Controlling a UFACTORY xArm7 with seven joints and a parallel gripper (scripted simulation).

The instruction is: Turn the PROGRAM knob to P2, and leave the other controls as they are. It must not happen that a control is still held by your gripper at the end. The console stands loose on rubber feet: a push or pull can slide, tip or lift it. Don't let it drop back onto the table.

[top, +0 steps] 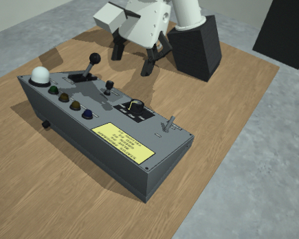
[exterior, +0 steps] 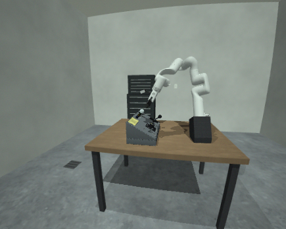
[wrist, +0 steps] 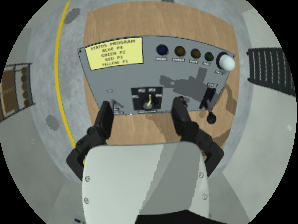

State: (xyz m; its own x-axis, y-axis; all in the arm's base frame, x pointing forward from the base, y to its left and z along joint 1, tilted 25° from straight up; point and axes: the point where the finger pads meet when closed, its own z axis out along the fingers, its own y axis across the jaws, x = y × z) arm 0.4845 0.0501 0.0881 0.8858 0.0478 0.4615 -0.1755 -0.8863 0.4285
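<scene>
My hand is 21 cm above the grey console, 7 cm to the left of it and 2 cm past it. Also, from my hand: metal toggle switch: 19 cm below, 11 cm to the left, 2 cm behind; small slider knob: 18 cm below, 13 cm to the right, 6 cm behind; ball-topped lever: 24 cm to the right, 18 cm below, 11 cm behind.
</scene>
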